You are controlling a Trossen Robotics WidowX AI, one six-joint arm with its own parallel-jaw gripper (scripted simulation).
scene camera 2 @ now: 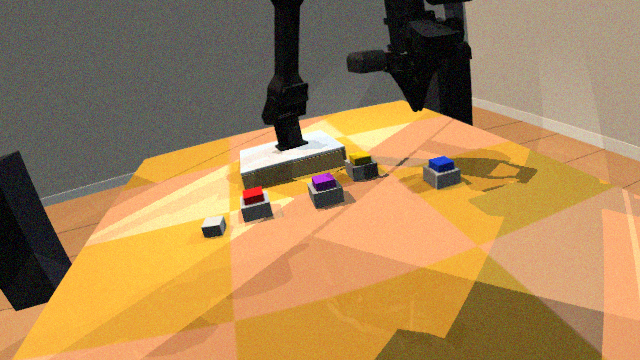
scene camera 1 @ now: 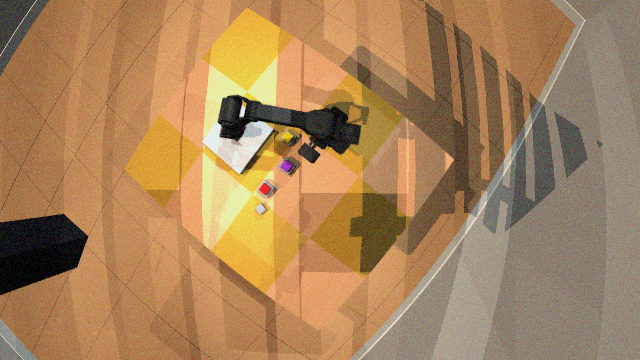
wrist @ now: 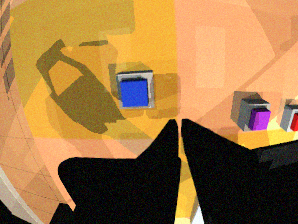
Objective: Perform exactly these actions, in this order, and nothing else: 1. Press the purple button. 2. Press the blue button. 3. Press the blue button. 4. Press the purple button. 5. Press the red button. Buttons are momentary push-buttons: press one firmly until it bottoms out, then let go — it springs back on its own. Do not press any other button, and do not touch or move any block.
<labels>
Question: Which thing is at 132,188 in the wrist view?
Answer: The gripper.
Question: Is the gripper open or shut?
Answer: Shut.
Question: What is the gripper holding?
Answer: Nothing.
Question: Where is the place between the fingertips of the gripper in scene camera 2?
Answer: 417,111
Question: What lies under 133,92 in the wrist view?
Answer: A blue button.
</labels>
